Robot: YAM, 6 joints.
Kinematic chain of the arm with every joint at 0, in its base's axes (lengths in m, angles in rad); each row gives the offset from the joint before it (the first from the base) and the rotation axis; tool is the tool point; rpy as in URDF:
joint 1: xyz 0 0 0.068 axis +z
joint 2: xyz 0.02 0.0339 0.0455 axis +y
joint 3: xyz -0.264 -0.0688 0 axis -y
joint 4: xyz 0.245 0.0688 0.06 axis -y
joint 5: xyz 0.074 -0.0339 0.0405 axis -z
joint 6: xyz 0.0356 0 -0.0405 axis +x
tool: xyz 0 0 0 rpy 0 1.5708 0
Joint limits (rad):
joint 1: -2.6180..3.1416
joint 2: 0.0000..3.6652
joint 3: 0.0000..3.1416
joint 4: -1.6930..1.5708
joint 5: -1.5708..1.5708
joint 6: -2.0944..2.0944
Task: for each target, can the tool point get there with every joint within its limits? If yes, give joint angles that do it. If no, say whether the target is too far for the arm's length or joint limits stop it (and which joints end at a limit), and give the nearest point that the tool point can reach.
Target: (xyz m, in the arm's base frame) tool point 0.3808 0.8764 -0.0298
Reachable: no: too far | nearest point 0.2545 0.5857 0.0187 | short by 0.321 m
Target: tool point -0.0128 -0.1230 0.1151
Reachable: yes | joints -1.6111 1.0282 0.3057 -0.6985 0.2226 -0.0233
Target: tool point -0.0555 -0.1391 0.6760
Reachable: yes | joints -2.1794 1.7642 2.6407 1.1277 -1.2687 0.8504
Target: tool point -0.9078 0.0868 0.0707
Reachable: no: too far | nearest point -0.6422 0.0614 0.0835 | short by 0.267 m
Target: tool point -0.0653 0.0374 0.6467
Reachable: yes | joints 2.3432 1.0570 1.9049 0.0396 -0.6192 0.4324
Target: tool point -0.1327 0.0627 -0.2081
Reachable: yes | joints 2.6479 3.2863 1.3518 -0.8966 -0.2160 0.6295
